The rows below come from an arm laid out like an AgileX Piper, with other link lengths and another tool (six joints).
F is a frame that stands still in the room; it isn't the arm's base.
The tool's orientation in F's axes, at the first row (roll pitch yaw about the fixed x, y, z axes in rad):
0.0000 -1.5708 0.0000
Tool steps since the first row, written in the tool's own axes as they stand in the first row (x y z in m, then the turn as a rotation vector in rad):
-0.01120 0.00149 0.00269 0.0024 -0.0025 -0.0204
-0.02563 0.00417 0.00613 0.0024 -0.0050 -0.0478
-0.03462 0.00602 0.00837 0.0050 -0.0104 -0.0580
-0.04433 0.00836 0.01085 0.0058 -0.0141 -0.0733
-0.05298 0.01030 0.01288 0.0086 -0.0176 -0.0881
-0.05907 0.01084 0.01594 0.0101 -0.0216 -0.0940
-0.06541 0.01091 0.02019 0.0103 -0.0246 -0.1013
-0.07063 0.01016 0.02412 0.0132 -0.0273 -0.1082
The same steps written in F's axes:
-0.00269 0.00149 -0.01120 0.0204 -0.0025 0.0024
-0.00613 0.00417 -0.02563 0.0478 -0.0050 0.0024
-0.00837 0.00602 -0.03462 0.0580 -0.0104 0.0050
-0.01085 0.00836 -0.04433 0.0733 -0.0141 0.0058
-0.01288 0.01030 -0.05298 0.0881 -0.0176 0.0086
-0.01594 0.01084 -0.05907 0.0940 -0.0216 0.0101
-0.02019 0.01091 -0.06541 0.1013 -0.0246 0.0103
-0.02412 0.01016 -0.07063 0.1082 -0.0273 0.0132

